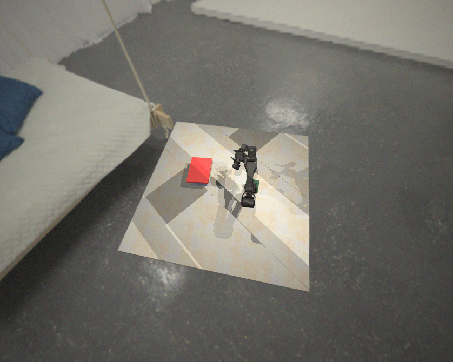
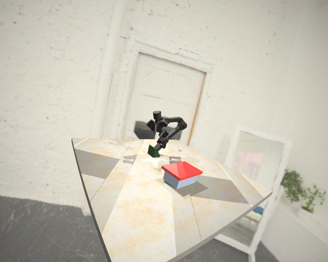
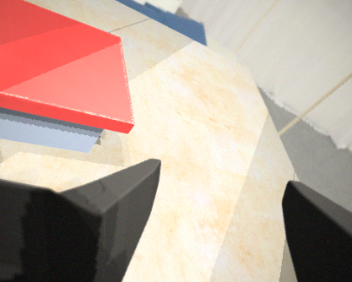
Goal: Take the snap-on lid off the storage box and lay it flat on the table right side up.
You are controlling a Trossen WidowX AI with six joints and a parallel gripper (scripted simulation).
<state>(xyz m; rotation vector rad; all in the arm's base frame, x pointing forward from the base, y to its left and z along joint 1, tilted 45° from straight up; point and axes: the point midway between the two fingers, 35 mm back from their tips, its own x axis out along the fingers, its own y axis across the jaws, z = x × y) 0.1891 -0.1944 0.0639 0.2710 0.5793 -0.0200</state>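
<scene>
Right now my gripper tip is 240 mm short of the red lid, 110 mm to the right of it and 160 mm above it.
</scene>
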